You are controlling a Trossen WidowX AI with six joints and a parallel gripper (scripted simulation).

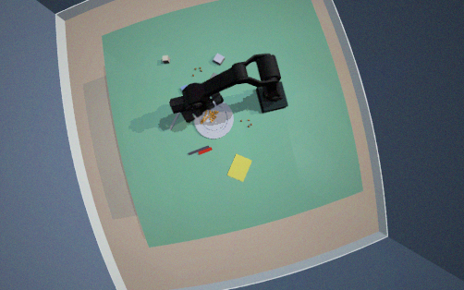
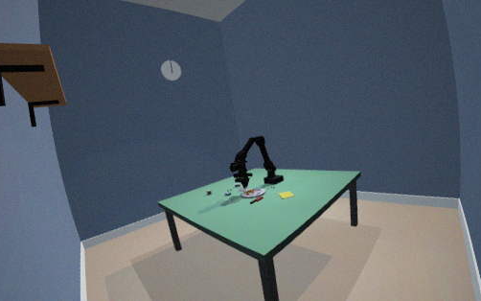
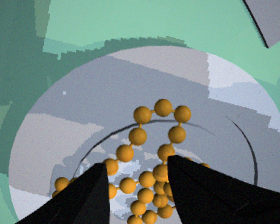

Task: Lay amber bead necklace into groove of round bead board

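The round grey bead board lies 40 mm behind my gripper tip, 40 mm to the left of it and 40 mm below it. The rest, counted from my gripper tip: grey rod: 160 mm ahead, 30 mm to the left, 50 mm below; blue block: 110 mm ahead, 120 mm to the right, 40 mm below; grey plate: 50 mm behind, 150 mm to the right, 50 mm below.
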